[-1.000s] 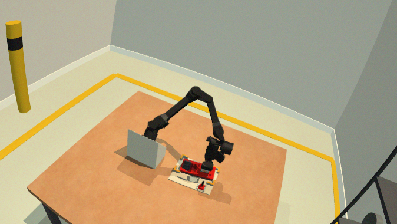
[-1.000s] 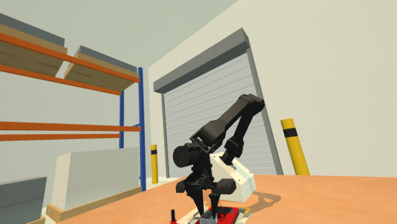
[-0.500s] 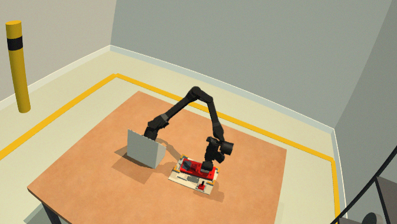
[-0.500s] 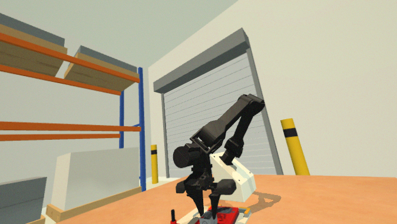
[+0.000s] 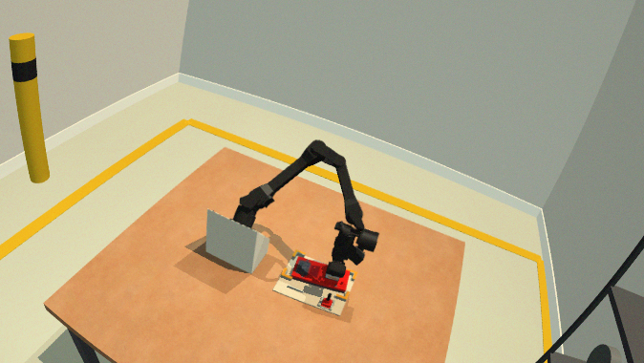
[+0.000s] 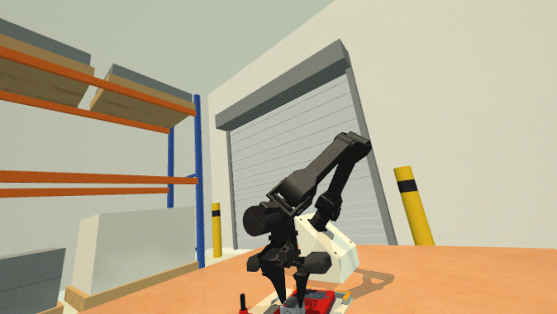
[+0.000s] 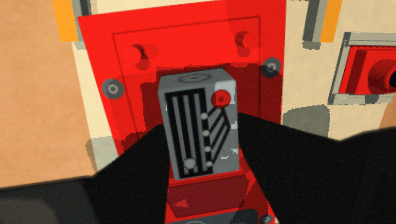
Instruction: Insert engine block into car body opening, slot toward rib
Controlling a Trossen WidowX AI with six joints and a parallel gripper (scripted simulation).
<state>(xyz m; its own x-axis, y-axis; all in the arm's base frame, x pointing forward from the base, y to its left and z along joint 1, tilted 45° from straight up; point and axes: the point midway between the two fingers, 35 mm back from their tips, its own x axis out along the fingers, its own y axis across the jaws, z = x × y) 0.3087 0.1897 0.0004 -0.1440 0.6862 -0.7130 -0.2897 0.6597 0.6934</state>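
The grey engine block is 10 mm below my gripper tip. From my gripper tip the other things lie so: cream fixture plate: 30 mm behind, 30 mm to the right, 30 mm below.
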